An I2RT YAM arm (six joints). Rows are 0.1 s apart.
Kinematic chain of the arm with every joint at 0, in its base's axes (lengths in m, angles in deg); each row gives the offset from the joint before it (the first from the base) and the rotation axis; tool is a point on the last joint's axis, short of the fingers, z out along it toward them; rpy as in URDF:
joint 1: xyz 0 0 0.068 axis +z
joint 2: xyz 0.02 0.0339 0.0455 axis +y
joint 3: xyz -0.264 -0.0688 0 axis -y
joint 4: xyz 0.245 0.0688 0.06 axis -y
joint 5: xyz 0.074 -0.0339 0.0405 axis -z
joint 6: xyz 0.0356 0 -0.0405 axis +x
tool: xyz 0 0 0 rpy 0 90 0
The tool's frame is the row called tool.
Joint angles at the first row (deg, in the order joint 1, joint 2, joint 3, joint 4, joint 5, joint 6):
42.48 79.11 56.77 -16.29 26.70 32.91
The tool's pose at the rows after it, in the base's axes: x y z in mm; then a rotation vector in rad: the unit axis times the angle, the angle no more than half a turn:
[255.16, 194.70, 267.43, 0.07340, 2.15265, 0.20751]
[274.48, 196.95, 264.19, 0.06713, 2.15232, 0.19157]
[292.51, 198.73, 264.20, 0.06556, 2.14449, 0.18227]
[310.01, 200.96, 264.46, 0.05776, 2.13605, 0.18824]
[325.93, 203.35, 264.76, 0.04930, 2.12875, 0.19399]
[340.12, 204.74, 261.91, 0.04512, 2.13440, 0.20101]
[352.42, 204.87, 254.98, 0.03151, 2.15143, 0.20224]
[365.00, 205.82, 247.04, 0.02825, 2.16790, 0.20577]
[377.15, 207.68, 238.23, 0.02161, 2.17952, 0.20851]
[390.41, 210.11, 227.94, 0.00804, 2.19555, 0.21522]
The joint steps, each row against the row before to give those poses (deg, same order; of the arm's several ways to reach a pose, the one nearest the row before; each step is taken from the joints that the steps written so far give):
-2.32 3.93 2.52 2.64 -0.39 -2.01
-1.92 3.76 2.58 1.53 -1.06 -1.82
-1.66 3.28 2.95 1.09 -0.82 -1.51
-1.47 3.17 3.01 1.18 -1.40 -1.40
-1.18 2.95 3.02 0.79 -1.23 -1.18
-1.09 2.80 2.55 0.29 -1.37 -0.59
-1.05 2.62 1.80 0.17 -1.53 -0.83
-0.90 2.87 1.99 0.17 -1.25 -0.28
-0.70 2.92 1.92 0.55 -1.03 -0.44
-0.69 3.33 2.34 0.35 -1.40 -0.59

